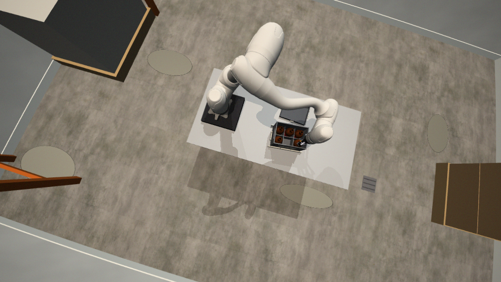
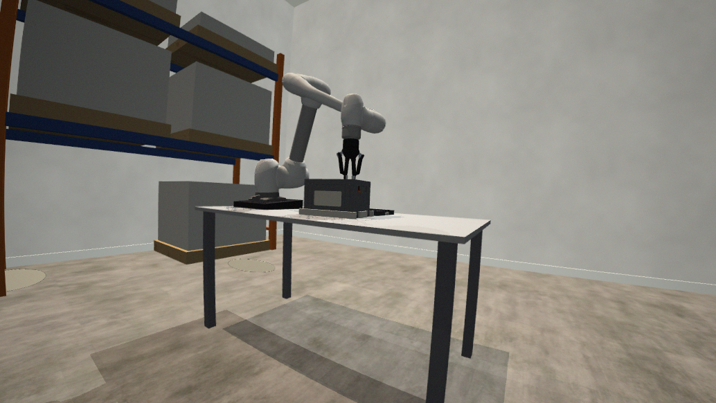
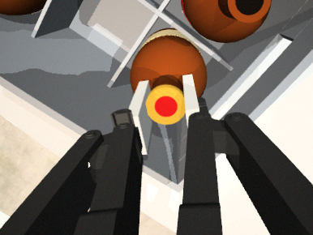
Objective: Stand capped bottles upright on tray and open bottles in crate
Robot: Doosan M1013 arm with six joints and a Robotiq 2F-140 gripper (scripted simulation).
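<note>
My hand is 70 mm above the capped bottle. The rest, counted from my hand: open bottle (90 mm to the left, 70 mm below, 10 mm behind); dark grey crate (90 mm behind, 80 mm below, 40 mm to the left); flat tray (310 mm to the left, 150 mm below, 70 mm behind).
</note>
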